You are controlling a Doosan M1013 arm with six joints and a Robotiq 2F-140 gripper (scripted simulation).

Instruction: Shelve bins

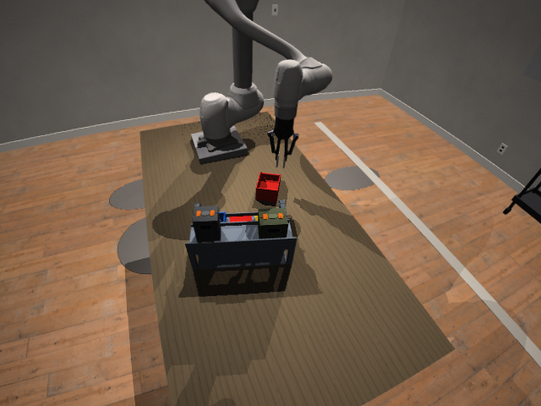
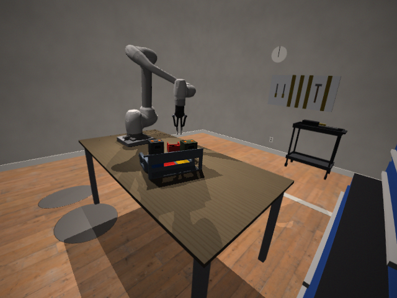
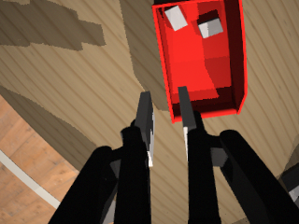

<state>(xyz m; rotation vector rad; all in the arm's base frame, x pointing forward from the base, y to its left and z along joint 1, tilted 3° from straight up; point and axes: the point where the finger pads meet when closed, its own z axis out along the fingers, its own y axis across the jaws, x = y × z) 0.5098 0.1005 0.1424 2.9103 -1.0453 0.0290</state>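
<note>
The red bin lies 15 cm below my hand, 3 cm to the right of it and 3 cm behind it. The rest, counted from my hand: green toolbox (28 cm ahead, 22 cm to the right, 4 cm below); then dark box (42 cm to the right, 17 cm ahead, 3 cm below); then blue bin (38 cm to the right, 14 cm below, 9 cm ahead).
</note>
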